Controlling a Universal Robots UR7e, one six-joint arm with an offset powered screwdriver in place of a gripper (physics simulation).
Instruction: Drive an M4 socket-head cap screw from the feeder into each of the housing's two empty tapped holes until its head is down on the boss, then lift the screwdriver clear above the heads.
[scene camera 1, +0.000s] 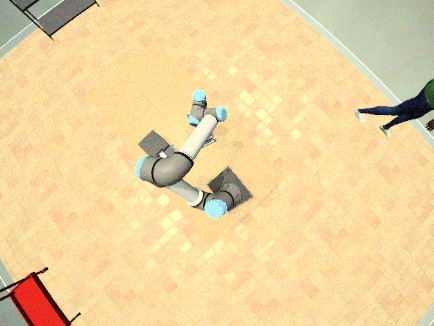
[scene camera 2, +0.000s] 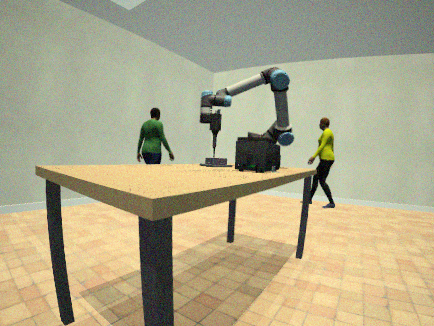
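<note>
The housing (scene camera 1: 209, 142) (scene camera 2: 216, 161) is a small grey block on a thin dark plate on the table; in scene camera 1 the forearm partly covers it. The screwdriver (scene camera 2: 214, 155) points straight down in scene camera 2, its thin tip at or just above the housing's top; contact cannot be told. In scene camera 1 the arm hides the tip. The feeder (scene camera 1: 151, 142) (scene camera 2: 257, 154) is a dark box beside the housing, partly under the elbow in scene camera 1. The tapped holes, bosses and any screw, in the holes or on the bit, are too small to make out.
The arm (scene camera 1: 200, 137) (scene camera 2: 282, 107) bends from its dark base plate (scene camera 1: 219, 182) over the wooden table (scene camera 1: 130, 75) (scene camera 2: 100, 175). A person in green (scene camera 1: 430, 95) (scene camera 2: 152, 137) and one in yellow (scene camera 2: 326, 145) are beyond the table. A red cart (scene camera 1: 37, 300) stands lower left.
</note>
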